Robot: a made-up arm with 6 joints.
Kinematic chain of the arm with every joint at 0, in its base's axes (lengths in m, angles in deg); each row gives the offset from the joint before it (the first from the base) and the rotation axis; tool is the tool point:
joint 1: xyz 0 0 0.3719 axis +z
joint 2: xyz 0 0 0 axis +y
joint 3: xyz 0 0 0.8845 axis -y
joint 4: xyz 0 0 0 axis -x
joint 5: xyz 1.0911 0 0 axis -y
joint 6: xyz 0 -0.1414 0 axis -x
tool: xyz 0 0 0
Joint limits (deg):
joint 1: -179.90..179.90
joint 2: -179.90..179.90
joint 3: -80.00..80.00
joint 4: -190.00..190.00
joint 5: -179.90..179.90
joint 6: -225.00..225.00
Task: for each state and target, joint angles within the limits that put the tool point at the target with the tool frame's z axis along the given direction. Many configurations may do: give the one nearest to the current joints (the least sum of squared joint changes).
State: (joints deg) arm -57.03 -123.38 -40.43 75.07 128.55 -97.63
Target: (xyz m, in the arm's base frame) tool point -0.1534 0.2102 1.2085 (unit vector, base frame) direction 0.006 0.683 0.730
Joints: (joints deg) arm -48.61 -94.55 -46.30 99.74 145.80 -111.51
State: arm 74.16 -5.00 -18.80 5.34 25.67 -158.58
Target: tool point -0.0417 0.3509 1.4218 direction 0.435 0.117 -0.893
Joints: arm 119.37 -48.48 -25.43 16.24 -27.49 -168.38
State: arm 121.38 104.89 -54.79 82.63 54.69 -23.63
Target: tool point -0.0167 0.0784 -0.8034 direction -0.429 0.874 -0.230
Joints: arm 107.37 113.53 -25.49 86.97 71.66 -52.69
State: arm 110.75 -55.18 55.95 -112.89 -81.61 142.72
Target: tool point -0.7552 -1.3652 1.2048 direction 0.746 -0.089 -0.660
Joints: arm 64.98 -92.02 40.72 -139.11 -111.90 133.97
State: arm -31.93 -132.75 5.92 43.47 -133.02 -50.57
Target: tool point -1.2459 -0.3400 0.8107 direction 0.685 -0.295 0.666
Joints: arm 9.06 -124.50 -5.11 9.16 -163.71 -14.76
